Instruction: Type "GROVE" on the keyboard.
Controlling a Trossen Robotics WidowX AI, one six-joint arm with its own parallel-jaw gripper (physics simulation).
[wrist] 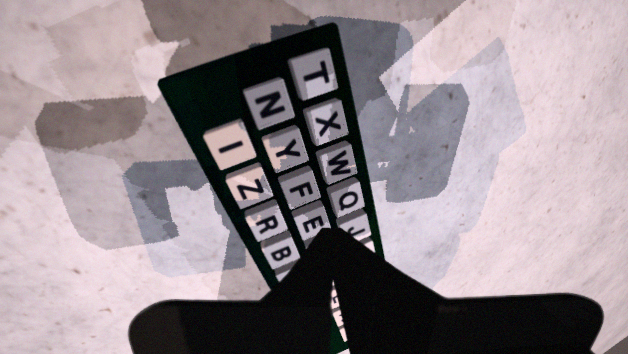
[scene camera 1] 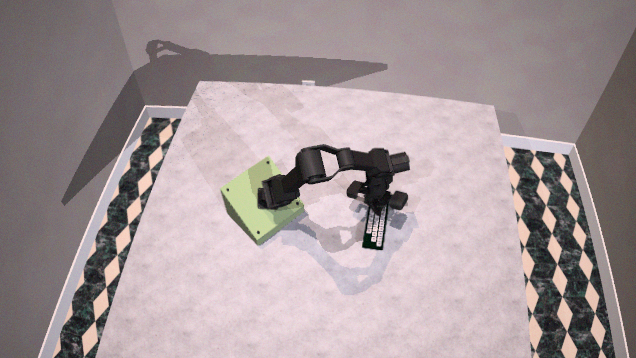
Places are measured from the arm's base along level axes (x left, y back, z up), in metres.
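Pixels of known places: gripper, fingertip midpoint: (wrist: 330, 237) (scene camera 1: 378, 214); arm's base, link origin: (scene camera 1: 267, 198).
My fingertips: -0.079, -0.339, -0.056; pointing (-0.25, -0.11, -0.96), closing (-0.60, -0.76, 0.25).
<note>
For each thing: its middle in the pictures, then the offset to it from my fingertips, as dx, dy, dz. Level surfaces: height alone.
- keyboard, body centre: (wrist: 320, 246) (scene camera 1: 376, 222) -0.016, +0.010, -0.017
- E key, body centre: (wrist: 311, 220) +0.006, +0.003, -0.010
- partly covered J key, body centre: (wrist: 353, 227) -0.013, -0.010, -0.010
- R key, body centre: (wrist: 266, 220) +0.020, +0.017, -0.010
- pale table, surface height: dz -0.026
The keyboard (scene camera 1: 375, 240) (wrist: 205, 95) is a narrow dark green board with light letter keys in three rows, lying on the table. My black gripper (scene camera 1: 378, 213) (wrist: 330, 237) is shut and empty, with its tips over the keyboard. In the wrist view the tips overlap the lower edge of the E key (wrist: 311, 220), beside the partly covered J key (wrist: 354, 227). The R key (wrist: 266, 223) is uncovered, to the left of E. The G and O keys cannot be made out, and V is hidden by the fingers. Contact with a key cannot be told.
The arm (scene camera 1: 311, 165) stands on a light green block (scene camera 1: 245, 195) left of the keyboard. The pale table (scene camera 1: 310, 320) extends around them, with arm shadows across it. Patterned floor (scene camera 1: 555, 240) shows beyond the table's side edges, and a grey wall rises behind.
</note>
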